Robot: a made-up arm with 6 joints.
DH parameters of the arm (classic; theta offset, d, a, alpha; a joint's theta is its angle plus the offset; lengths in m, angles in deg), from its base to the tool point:
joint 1: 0 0.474 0 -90
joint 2: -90 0 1.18 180
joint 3: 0 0 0 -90
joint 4: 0 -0.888 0 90
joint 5: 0 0.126 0 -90
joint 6: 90 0 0 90
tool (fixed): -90 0 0 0
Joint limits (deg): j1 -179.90..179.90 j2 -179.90..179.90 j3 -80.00..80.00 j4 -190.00..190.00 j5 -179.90..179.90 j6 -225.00..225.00
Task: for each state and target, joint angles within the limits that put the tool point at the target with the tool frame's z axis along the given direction. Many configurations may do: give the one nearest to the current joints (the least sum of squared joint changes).
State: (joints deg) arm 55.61 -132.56 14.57 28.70 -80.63 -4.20
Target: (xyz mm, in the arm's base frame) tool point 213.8 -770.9 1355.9 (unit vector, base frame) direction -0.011 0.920 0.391
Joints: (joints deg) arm 97.28 -86.10 -25.20 24.85 -127.20 9.20
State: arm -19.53 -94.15 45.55 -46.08 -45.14 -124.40
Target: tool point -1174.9 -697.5 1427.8 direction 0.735 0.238 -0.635
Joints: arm 26.73 -86.04 21.35 -41.44 -68.67 -153.58
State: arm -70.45 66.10 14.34 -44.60 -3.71 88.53
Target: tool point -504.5 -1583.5 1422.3 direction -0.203 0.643 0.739
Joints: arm -106.10 40.54 51.39 -68.86 32.47 39.83
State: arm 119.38 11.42 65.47 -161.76 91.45 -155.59
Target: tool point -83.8 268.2 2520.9 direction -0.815 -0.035 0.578
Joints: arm 81.06 3.27 80.00 -189.02 73.00 -123.35
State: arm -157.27 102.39 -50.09 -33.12 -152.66 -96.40
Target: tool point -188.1 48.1 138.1 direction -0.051 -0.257 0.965
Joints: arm -178.66 115.40 -68.21 -65.38 -179.65 -50.57
